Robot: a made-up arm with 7 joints. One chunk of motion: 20 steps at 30 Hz.
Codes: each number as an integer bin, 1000 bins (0 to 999) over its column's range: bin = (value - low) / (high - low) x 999, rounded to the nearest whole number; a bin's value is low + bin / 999 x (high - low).
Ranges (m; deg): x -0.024..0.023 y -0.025..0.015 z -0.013..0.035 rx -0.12..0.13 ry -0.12..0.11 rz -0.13..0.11
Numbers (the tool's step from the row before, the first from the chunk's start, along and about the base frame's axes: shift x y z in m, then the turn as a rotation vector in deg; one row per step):
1: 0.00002 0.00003 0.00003 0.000 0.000 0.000
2: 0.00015 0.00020 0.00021 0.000 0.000 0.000
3: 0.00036 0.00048 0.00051 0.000 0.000 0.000
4: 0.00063 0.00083 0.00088 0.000 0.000 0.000
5: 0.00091 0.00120 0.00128 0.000 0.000 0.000
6: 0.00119 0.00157 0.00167 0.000 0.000 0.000
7: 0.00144 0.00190 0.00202 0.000 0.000 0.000
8: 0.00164 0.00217 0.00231 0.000 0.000 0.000
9: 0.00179 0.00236 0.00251 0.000 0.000 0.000
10: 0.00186 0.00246 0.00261 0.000 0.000 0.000
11: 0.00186 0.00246 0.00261 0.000 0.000 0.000
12: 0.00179 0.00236 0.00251 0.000 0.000 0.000
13: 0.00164 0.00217 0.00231 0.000 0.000 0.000
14: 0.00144 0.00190 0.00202 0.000 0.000 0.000
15: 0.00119 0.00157 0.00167 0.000 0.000 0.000
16: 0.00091 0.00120 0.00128 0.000 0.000 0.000
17: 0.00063 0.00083 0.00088 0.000 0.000 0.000
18: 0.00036 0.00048 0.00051 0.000 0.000 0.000
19: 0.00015 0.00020 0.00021 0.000 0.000 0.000
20: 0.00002 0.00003 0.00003 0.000 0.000 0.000
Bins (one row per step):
1: 511 625 271 480 521 541
2: 513 629 275 480 521 541
3: 518 636 281 480 521 541
4: 524 645 289 480 521 541
5: 529 654 297 480 521 541
6: 535 664 305 480 521 541
7: 541 672 313 480 521 541
8: 545 679 319 480 521 541
9: 548 683 323 480 521 541
10: 550 686 325 480 521 541
11: 550 686 325 480 521 541
12: 548 683 323 480 521 541
13: 545 679 319 480 521 541
14: 541 672 313 480 521 541
15: 535 664 305 480 521 541
16: 529 654 297 480 521 541
17: 524 645 289 480 521 541
18: 518 636 281 480 521 541
19: 513 629 275 480 521 541
20: 511 625 271 480 521 541

